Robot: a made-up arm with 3 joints. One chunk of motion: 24 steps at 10 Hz.
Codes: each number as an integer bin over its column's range. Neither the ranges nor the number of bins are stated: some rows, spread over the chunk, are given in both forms.
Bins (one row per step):
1: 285 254 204 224 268 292
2: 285 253 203 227 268 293
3: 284 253 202 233 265 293
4: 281 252 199 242 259 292
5: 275 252 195 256 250 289
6: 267 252 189 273 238 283
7: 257 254 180 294 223 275
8: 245 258 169 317 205 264
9: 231 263 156 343 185 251
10: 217 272 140 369 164 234
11: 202 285 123 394 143 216
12: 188 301 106 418 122 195
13: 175 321 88 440 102 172
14: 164 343 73 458 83 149
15: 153 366 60 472 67 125
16: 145 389 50 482 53 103
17: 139 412 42 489 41 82
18: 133 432 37 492 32 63
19: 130 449 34 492 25 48
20: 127 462 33 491 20 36
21: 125 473 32 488 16 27
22: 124 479 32 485 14 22
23: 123 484 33 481 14 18
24: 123 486 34 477 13 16
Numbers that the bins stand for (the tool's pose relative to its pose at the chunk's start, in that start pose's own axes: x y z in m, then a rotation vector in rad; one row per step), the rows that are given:
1: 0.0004 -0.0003 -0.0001 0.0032 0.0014 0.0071
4: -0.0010 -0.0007 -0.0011 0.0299 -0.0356 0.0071
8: -0.0137 0.0005 -0.0069 0.1415 -0.2575 -0.0789
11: -0.0288 0.0058 -0.0159 0.2560 -0.5123 -0.2264
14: -0.0422 0.0171 -0.0257 0.3512 -0.7589 -0.4322
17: -0.0510 0.0306 -0.0318 0.3973 -0.9315 -0.6381
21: -0.0560 0.0426 -0.0337 0.3958 -1.0342 -0.8070
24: -0.0567 0.0451 -0.0333 0.3794 -1.0466 -0.8408
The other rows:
2: 0.0004 -0.0005 -0.0003 0.0076 0.0014 0.0102
3: 0.0000 -0.0005 -0.0005 0.0165 -0.0110 0.0102
5: -0.0031 -0.0007 -0.0018 0.0507 -0.0726 -0.0021
6: -0.0059 -0.0007 -0.0030 0.0760 -0.1219 -0.0205
7: -0.0095 -0.0003 -0.0048 0.1073 -0.1836 -0.0451
9: -0.0186 0.0015 -0.0095 0.1801 -0.3397 -0.1188
10: -0.0236 0.0032 -0.0126 0.2188 -0.4260 -0.1711
12: -0.0338 0.0089 -0.0193 0.2917 -0.5986 -0.2909
13: -0.0384 0.0128 -0.0228 0.3244 -0.6808 -0.3615
15: -0.0461 0.0216 -0.0283 0.3720 -0.8247 -0.5059
16: -0.0489 0.0261 -0.0302 0.3869 -0.8822 -0.5735
18: -0.0532 0.0345 -0.0328 0.4017 -0.9685 -0.6964
19: -0.0542 0.0379 -0.0333 0.4017 -0.9973 -0.7425
20: -0.0553 0.0404 -0.0335 0.4003 -1.0178 -0.7794
22: -0.0563 0.0437 -0.0337 0.3913 -1.0425 -0.8224
23: -0.0567 0.0447 -0.0335 0.3854 -1.0425 -0.8347

